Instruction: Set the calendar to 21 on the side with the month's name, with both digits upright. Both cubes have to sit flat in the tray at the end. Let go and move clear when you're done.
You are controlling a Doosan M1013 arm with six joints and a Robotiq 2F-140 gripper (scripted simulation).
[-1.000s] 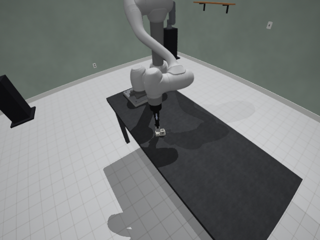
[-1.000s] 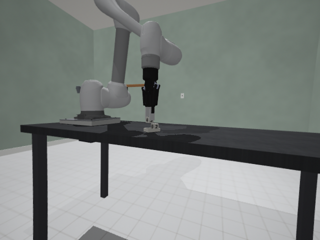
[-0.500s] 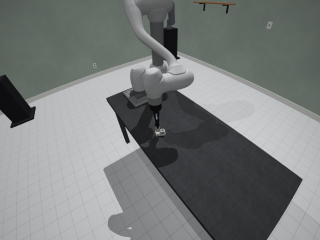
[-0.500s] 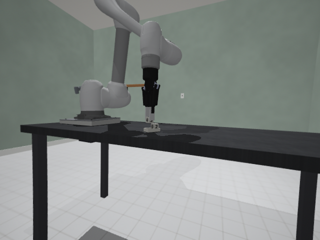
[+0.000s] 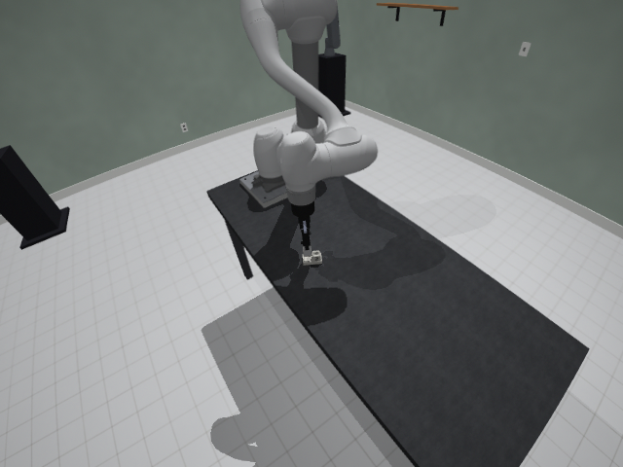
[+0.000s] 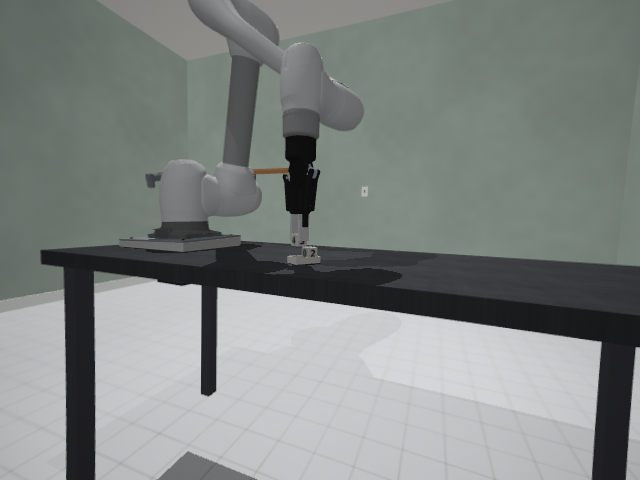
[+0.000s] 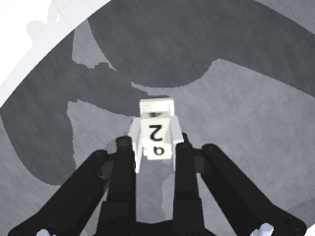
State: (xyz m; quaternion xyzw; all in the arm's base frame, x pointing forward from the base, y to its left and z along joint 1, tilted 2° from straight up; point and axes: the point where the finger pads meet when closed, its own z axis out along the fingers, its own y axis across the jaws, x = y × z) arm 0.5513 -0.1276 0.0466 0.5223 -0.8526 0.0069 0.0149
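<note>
Right now my hand is 10 mm short of the cube, 30 mm to the right of it and 70 mm above it. Also, from my hand: white tray (10 mm ahead, 20 mm to the left, 80 mm below).
</note>
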